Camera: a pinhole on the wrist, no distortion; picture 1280 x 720 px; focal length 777.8 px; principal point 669.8 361.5 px. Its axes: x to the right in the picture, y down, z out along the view. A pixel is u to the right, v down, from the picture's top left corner.
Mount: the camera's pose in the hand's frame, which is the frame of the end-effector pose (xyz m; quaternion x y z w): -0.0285 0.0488 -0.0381 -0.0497 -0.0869 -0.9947 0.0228
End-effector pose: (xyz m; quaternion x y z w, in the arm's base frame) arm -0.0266 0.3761 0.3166 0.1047 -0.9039 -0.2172 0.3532
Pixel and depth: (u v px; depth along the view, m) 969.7 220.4 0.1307
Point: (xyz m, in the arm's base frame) -0.0431 0.5106 0.2603
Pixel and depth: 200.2 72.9 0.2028
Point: -0.2039 0.5260 0.3682
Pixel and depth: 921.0 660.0 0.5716
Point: -0.3134 0.5454 -0.1839
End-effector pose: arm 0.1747 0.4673 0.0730 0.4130 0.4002 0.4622 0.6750
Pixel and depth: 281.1 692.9 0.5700
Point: 0.7705 0.6561 0.1282
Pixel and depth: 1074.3 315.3 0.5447
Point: 0.5393 0.1599 0.4437
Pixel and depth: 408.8 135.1 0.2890
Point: 0.3467 0.5556 0.3056
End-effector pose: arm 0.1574 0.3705 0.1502 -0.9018 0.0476 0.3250 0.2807
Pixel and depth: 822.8 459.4 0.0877
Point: 0.0857 0.3505 0.1152
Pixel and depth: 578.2 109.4 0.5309
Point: -0.1178 0.3550 -0.3263
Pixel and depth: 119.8 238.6 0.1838
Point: 0.1489 0.3524 -0.0537
